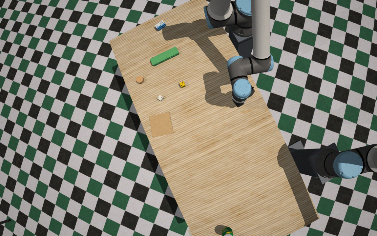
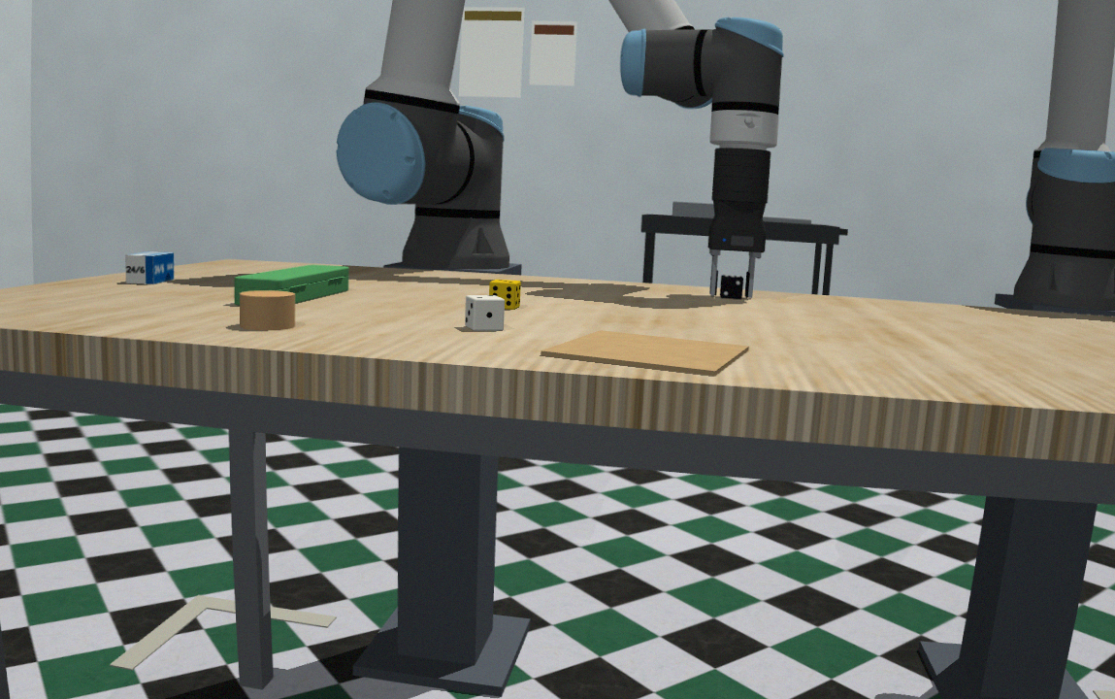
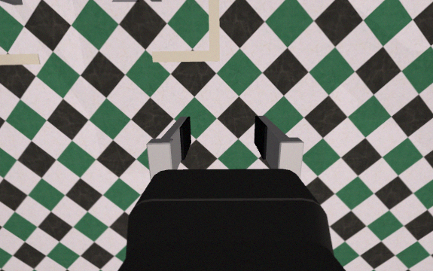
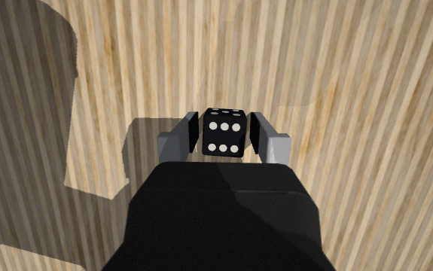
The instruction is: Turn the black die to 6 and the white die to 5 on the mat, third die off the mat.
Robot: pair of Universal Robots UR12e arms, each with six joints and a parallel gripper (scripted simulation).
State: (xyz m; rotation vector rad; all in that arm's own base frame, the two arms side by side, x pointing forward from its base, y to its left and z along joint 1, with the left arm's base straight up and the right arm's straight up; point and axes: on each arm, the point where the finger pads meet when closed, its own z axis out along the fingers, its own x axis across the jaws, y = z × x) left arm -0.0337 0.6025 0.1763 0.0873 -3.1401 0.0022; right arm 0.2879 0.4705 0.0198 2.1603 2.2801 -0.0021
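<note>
Right now my right hand is right at the black die. Round my right hand: yellow die (27 cm ahead, 28 cm to the right); then white die (44 cm ahead, 27 cm to the right); then tan mat (52 cm ahead, 12 cm to the right, 2 cm below).
</note>
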